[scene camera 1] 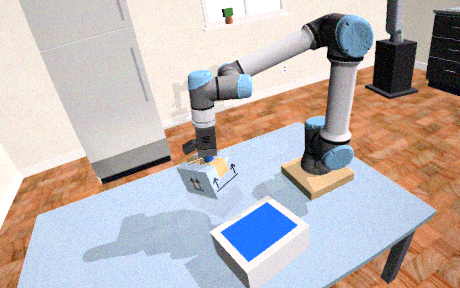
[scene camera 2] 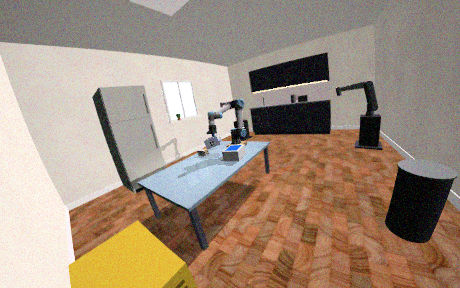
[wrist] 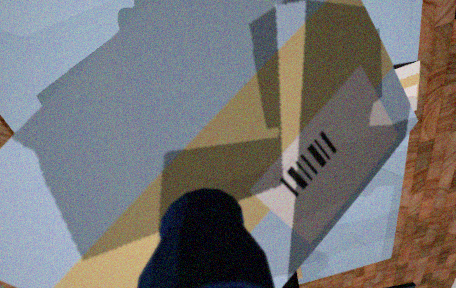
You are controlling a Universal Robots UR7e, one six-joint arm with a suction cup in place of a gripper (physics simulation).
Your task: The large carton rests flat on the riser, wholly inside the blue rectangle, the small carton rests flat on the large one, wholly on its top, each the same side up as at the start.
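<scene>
The large carton, pale grey with a tan tape strip and up arrows, hangs tilted above the table under my suction gripper. The cup is on its top, so the gripper is shut on it. The arrows point up. The small carton stands on the table beyond it, mostly hidden in scene camera 1 and partly in view in the wrist view. The white riser bears the blue rectangle, with no carton on it.
The blue-grey table carries the arm's wooden base plate behind the riser. A fridge stands beyond the table. A yellow box and a dark barrel stand away from the table.
</scene>
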